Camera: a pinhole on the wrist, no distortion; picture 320 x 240 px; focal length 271.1 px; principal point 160.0 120.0 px. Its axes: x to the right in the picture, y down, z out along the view. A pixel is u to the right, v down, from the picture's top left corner.
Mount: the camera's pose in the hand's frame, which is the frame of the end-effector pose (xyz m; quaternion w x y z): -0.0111 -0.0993 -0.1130 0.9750 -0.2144 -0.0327 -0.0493
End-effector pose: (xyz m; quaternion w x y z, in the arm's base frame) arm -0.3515 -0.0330 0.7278 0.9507 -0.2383 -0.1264 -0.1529
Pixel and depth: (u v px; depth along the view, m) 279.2 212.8 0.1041
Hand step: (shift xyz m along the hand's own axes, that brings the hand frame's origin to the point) 0.0338 -0.0270 -0.0296
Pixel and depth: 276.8 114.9 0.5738
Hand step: 0.2087 0.1124 0.4323
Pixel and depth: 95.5 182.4 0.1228
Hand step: -0.0422 -0.0196 -0.0160
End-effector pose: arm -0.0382 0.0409 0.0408 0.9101 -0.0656 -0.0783 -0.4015
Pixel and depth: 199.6 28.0 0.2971
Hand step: 0.0082 -0.0688 0.2017
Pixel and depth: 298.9 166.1 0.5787
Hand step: 0.2695 0.2090 0.3956
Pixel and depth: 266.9 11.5 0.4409
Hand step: 0.1233 -0.0872 0.3744
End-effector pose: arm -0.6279 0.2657 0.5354 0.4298 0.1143 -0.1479 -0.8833
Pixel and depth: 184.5 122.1 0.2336
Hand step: 0.0001 -0.0010 0.0997
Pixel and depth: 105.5 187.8 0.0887
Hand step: -0.0301 -0.0404 -0.0434
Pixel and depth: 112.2 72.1 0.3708
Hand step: -0.0990 0.0031 0.2445
